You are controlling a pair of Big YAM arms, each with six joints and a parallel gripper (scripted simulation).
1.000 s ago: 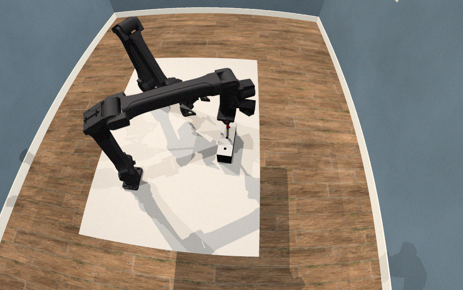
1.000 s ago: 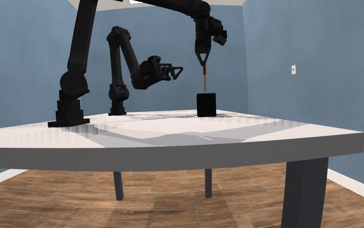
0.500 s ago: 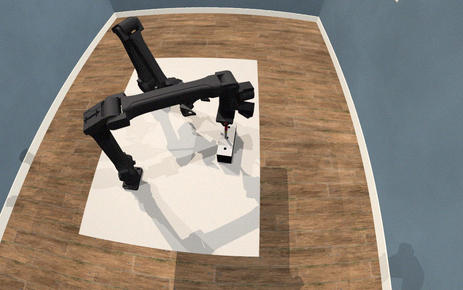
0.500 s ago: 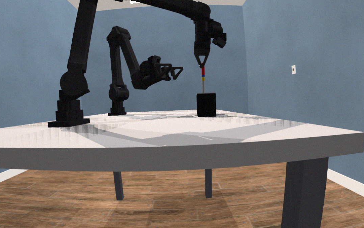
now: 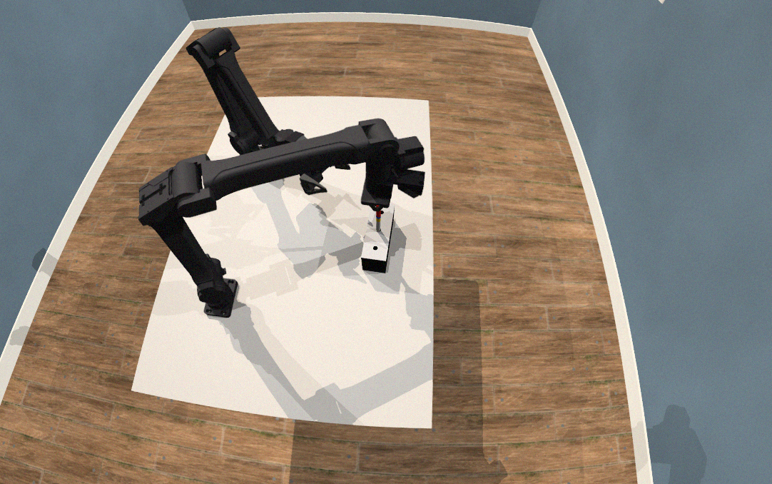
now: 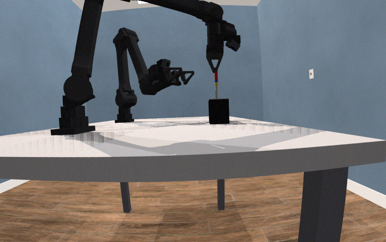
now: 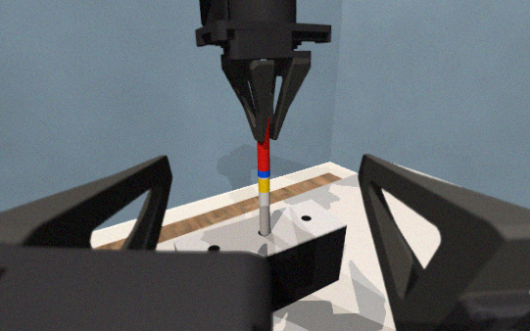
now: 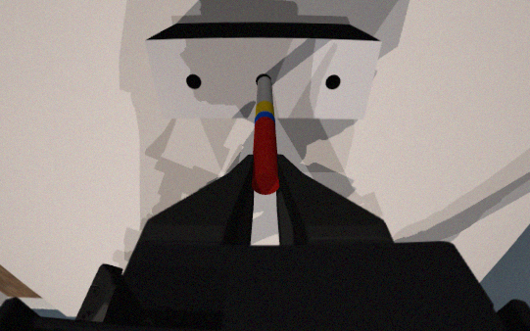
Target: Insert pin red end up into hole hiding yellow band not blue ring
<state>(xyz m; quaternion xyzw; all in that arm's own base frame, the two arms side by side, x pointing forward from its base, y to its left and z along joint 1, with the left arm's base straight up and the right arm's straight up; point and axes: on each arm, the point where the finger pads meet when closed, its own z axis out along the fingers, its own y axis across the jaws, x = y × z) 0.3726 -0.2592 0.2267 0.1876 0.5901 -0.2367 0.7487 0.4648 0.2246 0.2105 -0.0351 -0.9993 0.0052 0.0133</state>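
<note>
Right now my right hand is 16 cm above the block. Round my right hand: pin (4 cm below).
</note>
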